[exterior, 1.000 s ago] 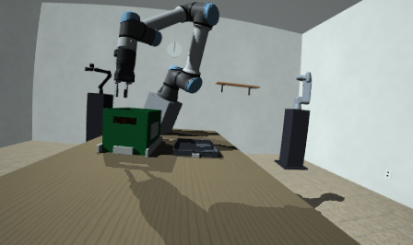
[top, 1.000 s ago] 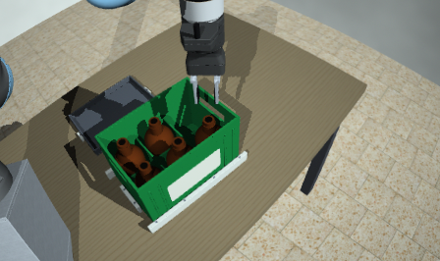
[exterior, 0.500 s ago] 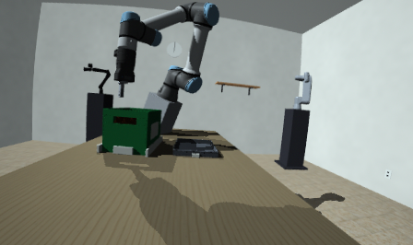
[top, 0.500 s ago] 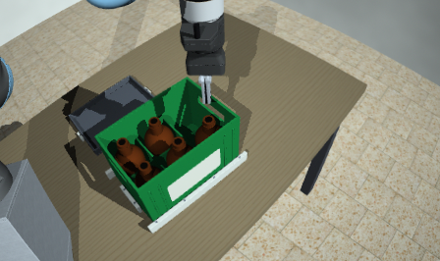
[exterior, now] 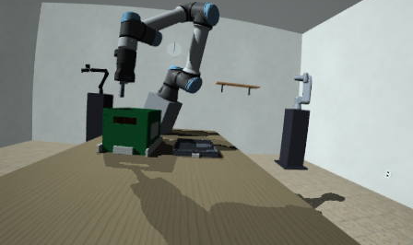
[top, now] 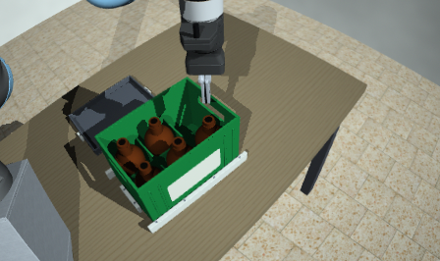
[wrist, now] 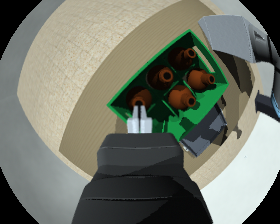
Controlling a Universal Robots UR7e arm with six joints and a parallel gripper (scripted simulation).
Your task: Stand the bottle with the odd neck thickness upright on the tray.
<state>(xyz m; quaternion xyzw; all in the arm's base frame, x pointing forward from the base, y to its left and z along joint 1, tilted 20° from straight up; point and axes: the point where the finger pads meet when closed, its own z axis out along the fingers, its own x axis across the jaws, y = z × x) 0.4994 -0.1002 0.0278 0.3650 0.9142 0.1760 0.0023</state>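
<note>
My hand is 90 mm past the crate, 40 mm to the right of it and 160 mm above it. From my hand the other things lie so: dark grey tray: 130 mm behind, 320 mm to the left, 230 mm below.
</note>
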